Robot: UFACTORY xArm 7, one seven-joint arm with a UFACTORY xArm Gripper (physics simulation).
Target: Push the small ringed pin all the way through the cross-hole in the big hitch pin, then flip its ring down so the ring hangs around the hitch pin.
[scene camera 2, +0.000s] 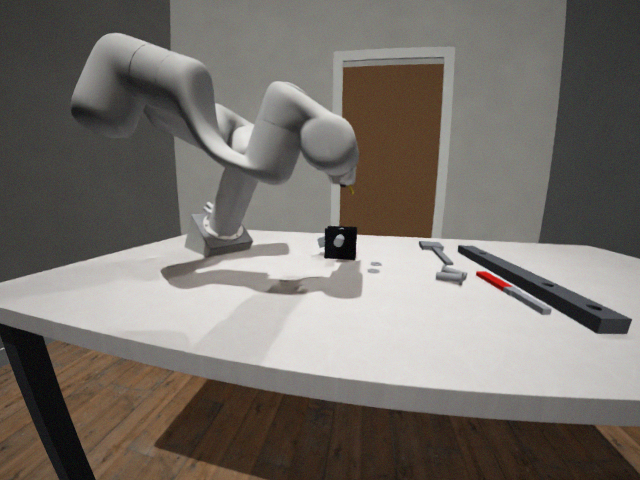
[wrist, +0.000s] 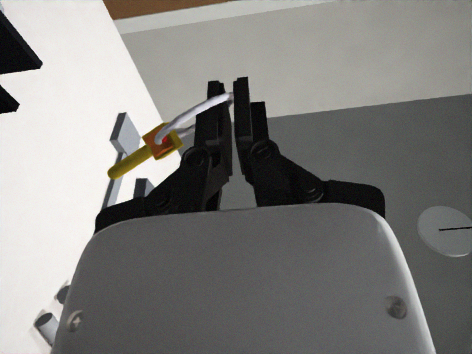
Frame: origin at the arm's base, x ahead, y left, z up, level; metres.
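Where they show: gripper, fingertip midpoint: [wrist: 232, 101]; arm's base, origin of the base link: [scene camera 2: 223, 227].
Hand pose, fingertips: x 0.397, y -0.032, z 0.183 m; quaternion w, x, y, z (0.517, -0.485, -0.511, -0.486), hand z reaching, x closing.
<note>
Each offset is from my fingertips to the top centre of the thing. "pt": to the spot under its first point.
The small ringed pin has a yellow shank and an orange-yellow block head @(pt dz -0.035, dx +0.001, dy -0.024 m) [wrist: 163, 142] with a pale wire ring @(pt dz -0.013, dx -0.018, dy -0.028 m) [wrist: 196, 111]. My gripper [wrist: 232, 101] is shut on the far part of that ring, and the pin juts out to the left of the fingers, its shank pointing down-left. In the scene view the yellow pin @(dz +0.003, dx +0.005, dy -0.017 m) [scene camera 2: 351, 189] shows small under the wrist, in the air above the black bracket. The big hitch pin @(dz -0.186, dx -0.016, dy +0.004 m) [scene camera 2: 338, 240] shows as a pale round end in the face of the black bracket @(dz -0.172, dx -0.034, dy +0.067 m) [scene camera 2: 347, 251]. Its cross-hole cannot be made out.
Two flat washers @(dz -0.257, dx +0.087, dy +0.029 m) [scene camera 2: 375, 264] @(dz -0.257, dx +0.081, dy -0.034 m) [scene camera 2: 373, 271] lie right of the bracket. Further right are a grey hammer @(dz -0.242, dx +0.279, dy +0.199 m) [scene camera 2: 431, 245], short grey cylinders @(dz -0.232, dx +0.253, dy -0.064 m) [scene camera 2: 449, 276], a red-handled tool @(dz -0.249, dx +0.365, dy -0.096 m) [scene camera 2: 493, 280] and a long dark bar @(dz -0.235, dx +0.418, dy +0.005 m) [scene camera 2: 537, 281] with holes.
</note>
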